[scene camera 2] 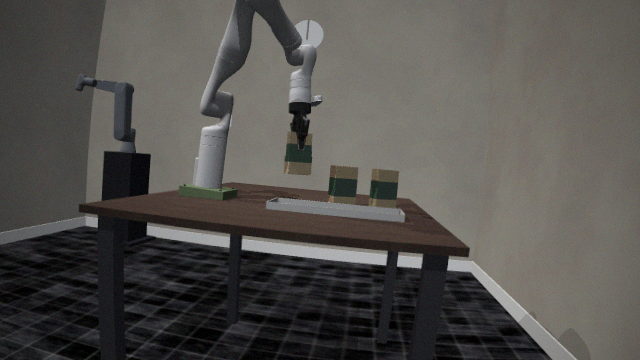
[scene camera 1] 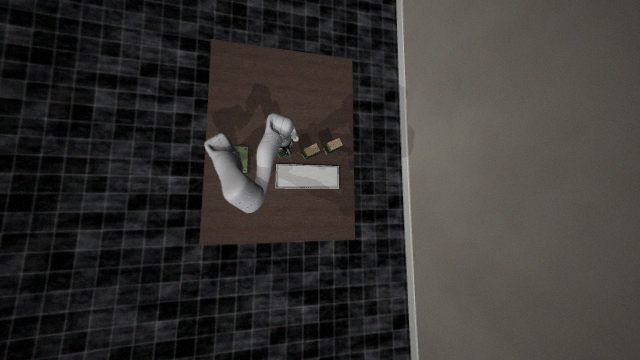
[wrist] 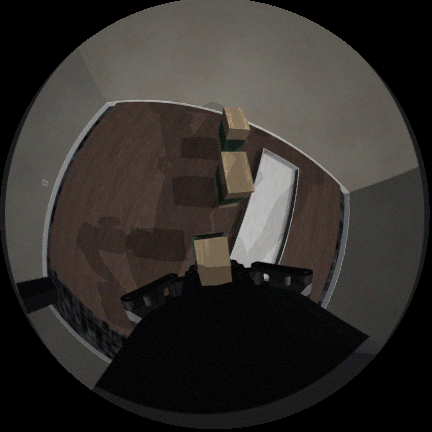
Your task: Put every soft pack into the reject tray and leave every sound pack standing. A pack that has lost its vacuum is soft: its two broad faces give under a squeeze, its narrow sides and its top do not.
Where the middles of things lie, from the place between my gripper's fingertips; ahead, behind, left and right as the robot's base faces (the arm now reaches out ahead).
My hand is 160 mm short of the reject tray (scene camera 2: 283,204), 130 mm to the left of it and 170 mm above it.
